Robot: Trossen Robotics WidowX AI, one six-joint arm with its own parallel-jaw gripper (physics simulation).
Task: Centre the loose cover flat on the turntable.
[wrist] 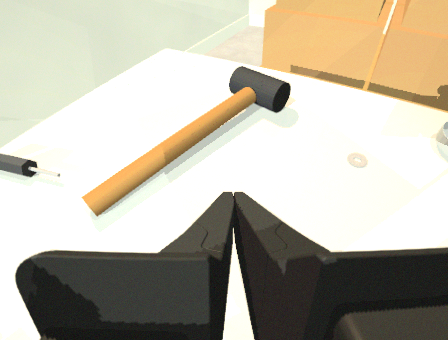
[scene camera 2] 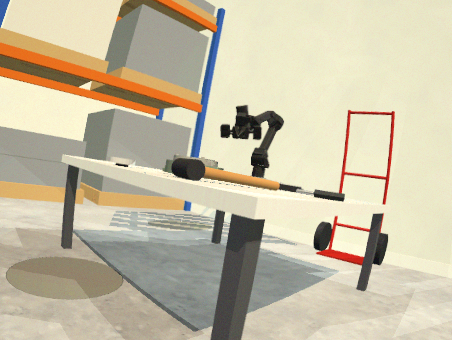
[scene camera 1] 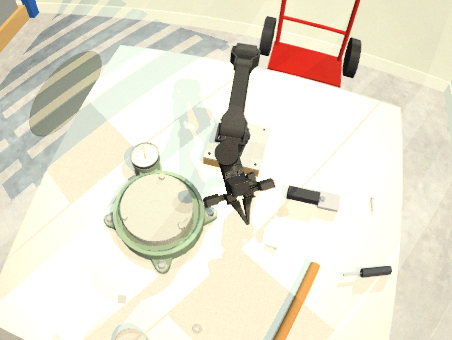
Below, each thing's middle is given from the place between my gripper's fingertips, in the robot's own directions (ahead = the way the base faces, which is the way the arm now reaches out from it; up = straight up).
Right now the cover (scene camera 1: 157, 209) is 280 mm to the right of my hand and 120 mm below it. The rest, counted from my hand: wooden-handled hammer (scene camera 2: 192, 169) 190 mm ahead, 190 mm to the left, 170 mm below.
